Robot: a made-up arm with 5 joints.
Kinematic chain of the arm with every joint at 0, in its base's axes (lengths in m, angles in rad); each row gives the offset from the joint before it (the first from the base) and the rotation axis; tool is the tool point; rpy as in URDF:
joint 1: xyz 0 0 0.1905 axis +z
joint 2: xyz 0 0 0 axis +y
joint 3: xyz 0.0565 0 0.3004 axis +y
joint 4: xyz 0.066 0 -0.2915 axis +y
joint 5: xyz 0.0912 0 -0.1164 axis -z
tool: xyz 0 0 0 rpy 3.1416 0 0
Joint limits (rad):
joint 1: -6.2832..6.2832
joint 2: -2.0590..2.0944
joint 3: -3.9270..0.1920
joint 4: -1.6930..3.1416
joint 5: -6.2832..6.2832
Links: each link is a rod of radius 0.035 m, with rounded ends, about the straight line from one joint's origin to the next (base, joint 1, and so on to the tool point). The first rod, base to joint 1, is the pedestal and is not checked.
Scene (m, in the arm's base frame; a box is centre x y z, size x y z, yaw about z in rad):
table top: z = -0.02
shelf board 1: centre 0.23 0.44 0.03 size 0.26 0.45 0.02 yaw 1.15
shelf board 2: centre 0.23 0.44 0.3 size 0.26 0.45 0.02 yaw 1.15
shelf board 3: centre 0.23 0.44 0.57 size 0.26 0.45 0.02 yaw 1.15
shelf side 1: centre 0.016 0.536 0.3 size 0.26 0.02 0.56 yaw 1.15
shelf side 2: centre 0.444 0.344 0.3 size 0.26 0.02 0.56 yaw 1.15
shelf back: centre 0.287 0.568 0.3 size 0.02 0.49 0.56 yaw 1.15
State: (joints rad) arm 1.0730 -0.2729 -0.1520 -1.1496 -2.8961
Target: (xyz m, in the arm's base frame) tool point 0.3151 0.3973 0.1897
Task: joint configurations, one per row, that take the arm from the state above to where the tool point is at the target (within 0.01 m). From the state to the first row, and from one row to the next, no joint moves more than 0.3 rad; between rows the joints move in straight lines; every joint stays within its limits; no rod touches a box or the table.
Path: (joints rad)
1: 0.8951 -0.0644 -0.1241 -1.0665 -2.8961
2: 0.7173 0.1440 -0.0962 -0.9833 -2.8961
3: 0.7783 0.2796 -0.3571 -0.9105 -2.8961
4: 0.8393 0.4152 -0.6180 -0.8377 -2.8961
5: 0.9003 0.5508 -0.8789 -0.7649 -2.8961

